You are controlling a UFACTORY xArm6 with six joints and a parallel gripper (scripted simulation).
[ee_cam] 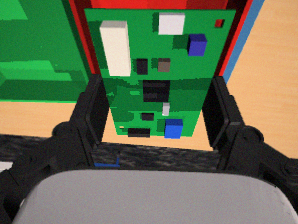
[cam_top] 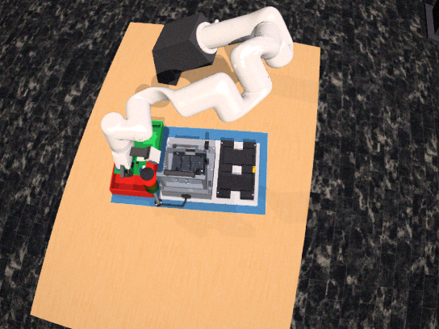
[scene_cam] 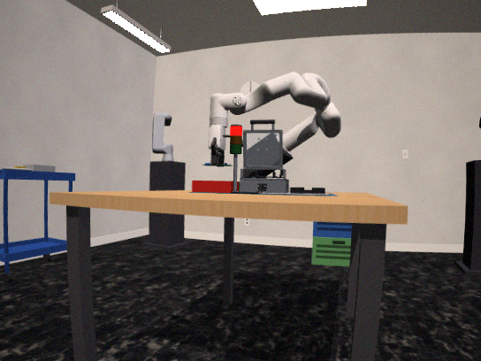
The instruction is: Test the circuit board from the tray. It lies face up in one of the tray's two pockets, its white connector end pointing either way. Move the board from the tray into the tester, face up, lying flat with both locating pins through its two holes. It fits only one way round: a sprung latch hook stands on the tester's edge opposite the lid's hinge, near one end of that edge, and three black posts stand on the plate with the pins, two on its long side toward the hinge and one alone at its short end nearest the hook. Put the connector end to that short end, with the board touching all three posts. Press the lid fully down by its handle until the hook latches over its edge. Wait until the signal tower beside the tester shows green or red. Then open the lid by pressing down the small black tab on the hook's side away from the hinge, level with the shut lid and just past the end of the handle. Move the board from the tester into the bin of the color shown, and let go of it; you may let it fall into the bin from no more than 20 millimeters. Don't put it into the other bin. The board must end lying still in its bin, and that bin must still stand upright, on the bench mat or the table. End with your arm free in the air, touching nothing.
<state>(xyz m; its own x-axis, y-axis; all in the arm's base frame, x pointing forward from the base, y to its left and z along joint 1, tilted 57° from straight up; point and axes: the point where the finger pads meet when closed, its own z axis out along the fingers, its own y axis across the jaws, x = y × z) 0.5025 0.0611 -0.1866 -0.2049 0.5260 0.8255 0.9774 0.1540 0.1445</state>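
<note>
Right now my hand is 11 cm above the red bin. The rest, counted from my hand: tester plate (8 cm behind, 19 cm to the left, 5 cm below); then tester lid (3 cm ahead, 21 cm to the left, 6 cm above); then green bin (15 cm behind, 3 cm to the right, 11 cm below).
</note>
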